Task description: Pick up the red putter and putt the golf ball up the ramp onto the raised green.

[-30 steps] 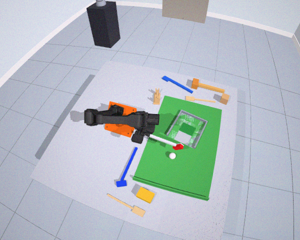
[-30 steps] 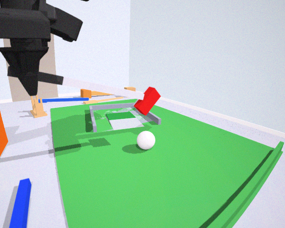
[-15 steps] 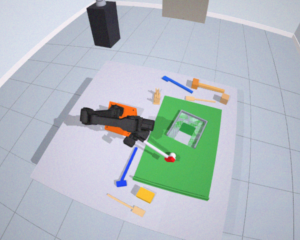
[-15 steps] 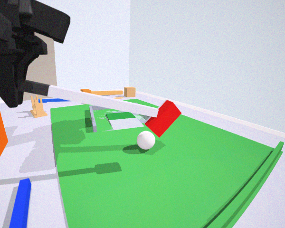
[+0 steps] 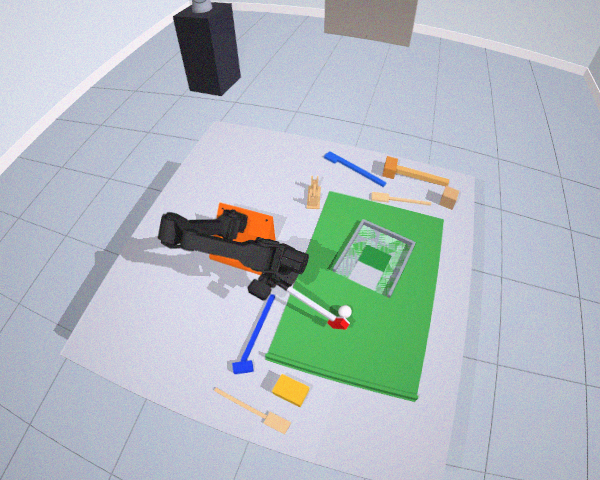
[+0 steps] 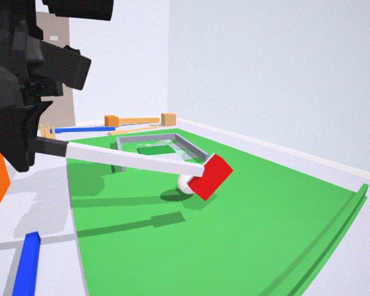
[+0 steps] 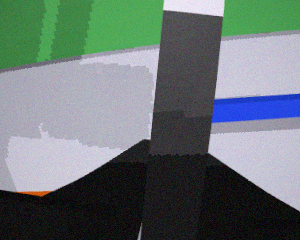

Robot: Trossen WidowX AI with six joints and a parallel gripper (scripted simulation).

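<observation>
My gripper tip is 120 mm short of the red putter and 10 mm to the left of it. Round my gripper tip: blue putter 150 mm to the right, 90 mm below; then green mat 260 mm ahead, 180 mm to the left, 100 mm below; then white golf ball 230 mm ahead, 30 mm to the left, 80 mm below.
</observation>
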